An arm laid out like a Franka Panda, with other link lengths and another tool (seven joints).
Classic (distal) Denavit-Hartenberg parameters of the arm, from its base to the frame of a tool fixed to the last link. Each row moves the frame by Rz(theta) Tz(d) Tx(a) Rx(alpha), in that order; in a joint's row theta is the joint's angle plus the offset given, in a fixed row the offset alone. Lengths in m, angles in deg.
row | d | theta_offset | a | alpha
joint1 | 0.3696 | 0 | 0 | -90
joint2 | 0 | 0 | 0 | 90
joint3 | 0.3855 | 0 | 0.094 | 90
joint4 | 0 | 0 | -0.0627 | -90
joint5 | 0.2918 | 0 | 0 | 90
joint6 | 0 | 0 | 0.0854 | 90
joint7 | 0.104 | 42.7 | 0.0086 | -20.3
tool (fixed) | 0.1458 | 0 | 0 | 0
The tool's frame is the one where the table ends.
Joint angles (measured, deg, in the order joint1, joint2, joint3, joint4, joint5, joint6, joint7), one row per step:
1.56 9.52 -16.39 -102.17 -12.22 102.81 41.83
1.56 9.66 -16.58 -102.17 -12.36 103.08 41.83
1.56 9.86 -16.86 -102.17 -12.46 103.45 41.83
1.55 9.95 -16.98 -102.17 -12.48 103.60 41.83
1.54 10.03 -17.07 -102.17 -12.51 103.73 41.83
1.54 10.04 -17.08 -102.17 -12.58 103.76 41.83
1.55 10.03 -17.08 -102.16 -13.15 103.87 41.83
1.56 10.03 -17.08 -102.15 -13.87 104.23 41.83
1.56 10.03 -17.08 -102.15 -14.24 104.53 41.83
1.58 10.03 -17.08 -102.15 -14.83 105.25 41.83
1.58 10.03 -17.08 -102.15 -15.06 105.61 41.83
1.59 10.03 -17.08 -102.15 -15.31 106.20 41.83
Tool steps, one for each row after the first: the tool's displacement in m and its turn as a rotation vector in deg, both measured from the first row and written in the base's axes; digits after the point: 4 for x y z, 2 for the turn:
0.0007 -0.0021 -0.0008 -0.21 -0.08 -0.07
0.0016 -0.0047 -0.0020 -0.41 -0.21 -0.22
0.0020 -0.0058 -0.0025 -0.48 -0.26 -0.30
0.0023 -0.0067 -0.0030 -0.55 -0.30 -0.36
0.0024 -0.0071 -0.0030 -0.62 -0.30 -0.33
0.0026 -0.0092 -0.0022 -1.15 -0.27 -0.08
0.0038 -0.0120 -0.0013 -1.85 -0.44 0.29
0.0048 -0.0136 -0.0008 -2.23 -0.63 0.51
0.0076 -0.0161 0.0000 -2.87 -1.16 0.94
0.0090 -0.0172 0.0004 -3.13 -1.44 1.13
0.0114 -0.0184 0.0008 -3.45 -1.94 1.39

